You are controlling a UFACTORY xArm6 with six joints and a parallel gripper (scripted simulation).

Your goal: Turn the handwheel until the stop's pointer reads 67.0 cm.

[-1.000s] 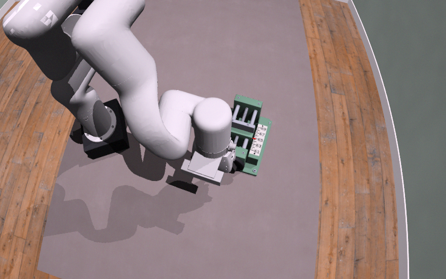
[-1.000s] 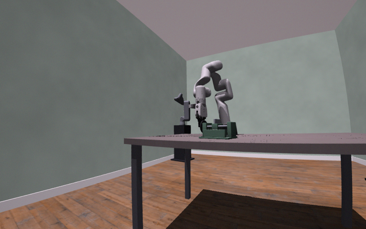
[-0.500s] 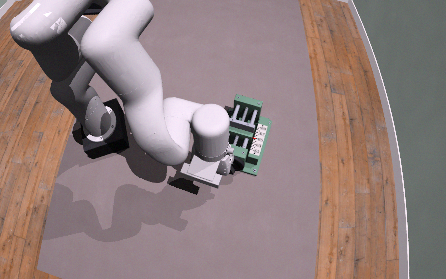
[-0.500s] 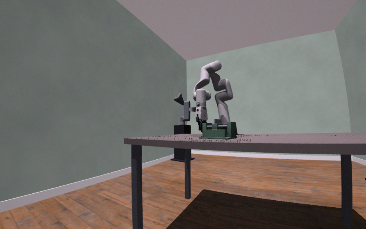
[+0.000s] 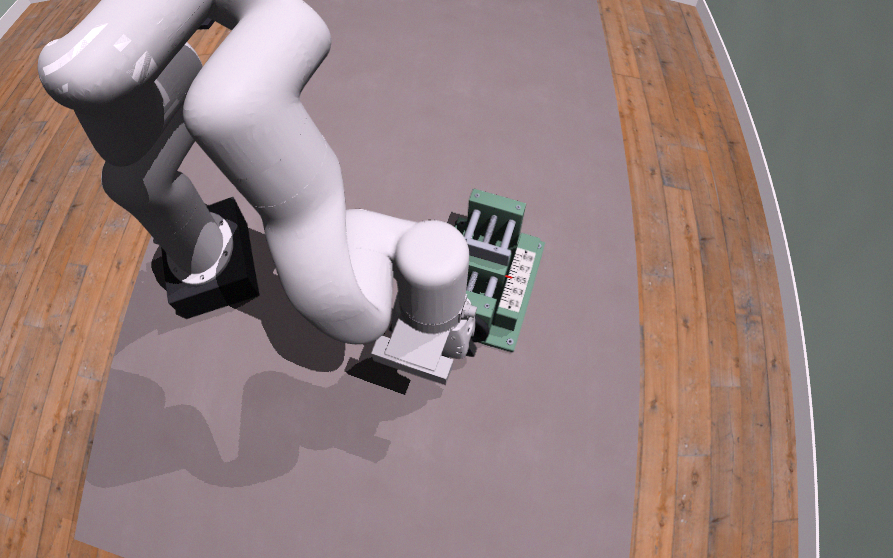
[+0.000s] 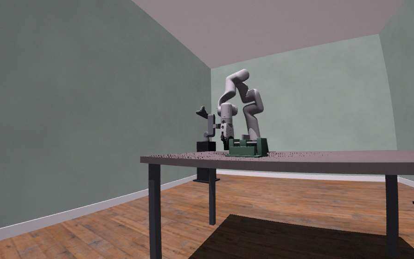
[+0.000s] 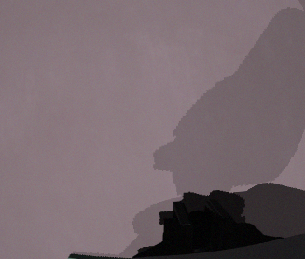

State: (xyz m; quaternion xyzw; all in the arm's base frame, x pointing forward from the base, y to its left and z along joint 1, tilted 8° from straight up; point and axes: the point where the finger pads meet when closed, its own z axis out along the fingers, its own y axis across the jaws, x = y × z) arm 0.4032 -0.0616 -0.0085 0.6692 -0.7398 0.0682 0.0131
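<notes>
The stop block is 140 mm to the left of my hand, 50 mm ahead of it and 40 mm above it. The rest, counted from my hand: black handwheel: 20 mm to the left, 10 mm ahead.
</notes>
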